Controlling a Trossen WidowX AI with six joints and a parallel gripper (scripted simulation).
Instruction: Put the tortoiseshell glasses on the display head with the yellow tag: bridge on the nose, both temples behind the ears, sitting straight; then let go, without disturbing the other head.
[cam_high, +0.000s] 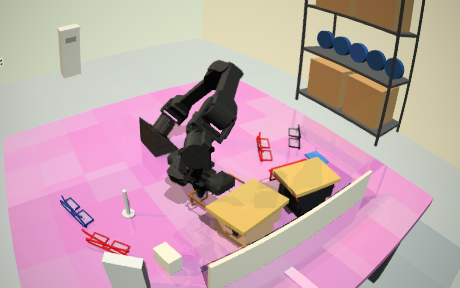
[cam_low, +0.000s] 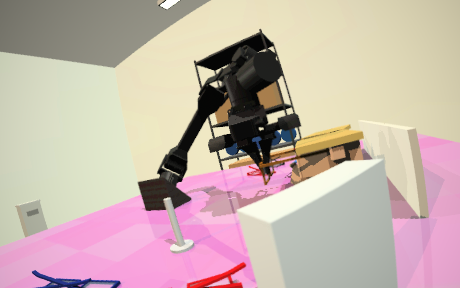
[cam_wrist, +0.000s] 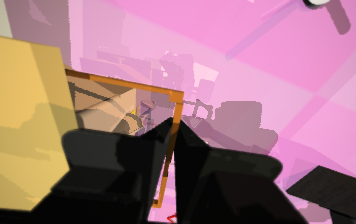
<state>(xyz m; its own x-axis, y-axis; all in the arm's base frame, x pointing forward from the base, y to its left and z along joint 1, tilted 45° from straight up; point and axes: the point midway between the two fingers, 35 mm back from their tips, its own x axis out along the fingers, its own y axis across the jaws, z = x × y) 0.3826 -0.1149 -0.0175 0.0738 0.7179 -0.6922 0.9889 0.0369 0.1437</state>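
The tan head is 100 mm ahead of my gripper tip, 50 mm to the left of it and 10 mm below it. Also, from my gripper tip: curved white panel (250 mm ahead, 150 mm to the left, 10 mm below); then white cube (180 mm to the right, 110 mm ahead, 40 mm below); then white post (170 mm to the right, 110 mm behind, 40 mm below).
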